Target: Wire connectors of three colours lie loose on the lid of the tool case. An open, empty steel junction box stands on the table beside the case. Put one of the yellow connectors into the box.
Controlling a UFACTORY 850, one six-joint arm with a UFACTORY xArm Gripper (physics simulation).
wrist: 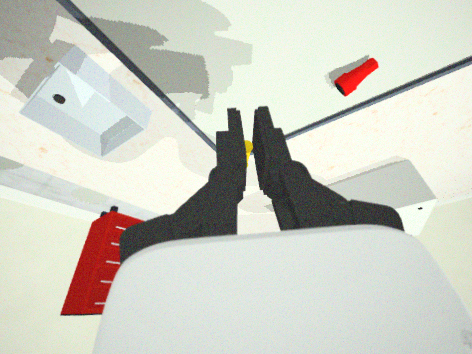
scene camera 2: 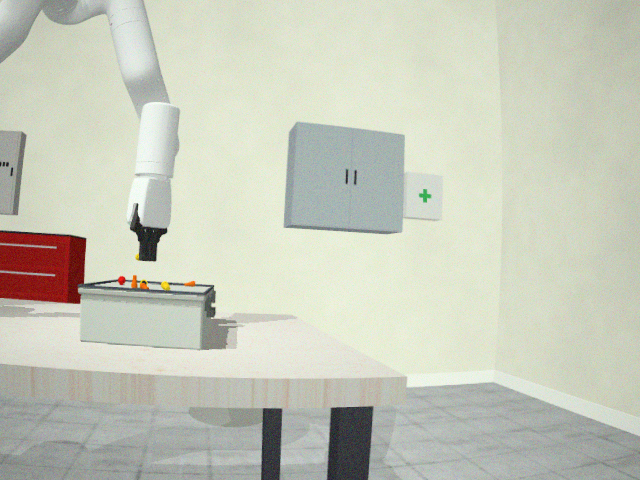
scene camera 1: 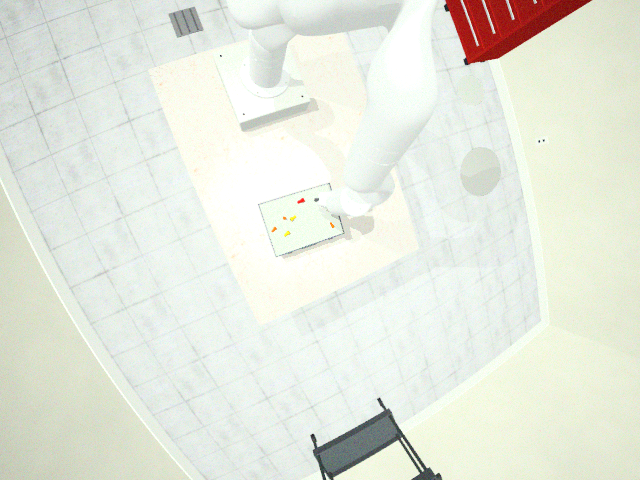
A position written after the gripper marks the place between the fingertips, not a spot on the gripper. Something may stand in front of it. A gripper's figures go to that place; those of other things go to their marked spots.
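Scene:
Distance from the lens: gripper [wrist: 246, 126], 0.12 m from the lens; red connector [wrist: 346, 83], 0.17 m from the lens.

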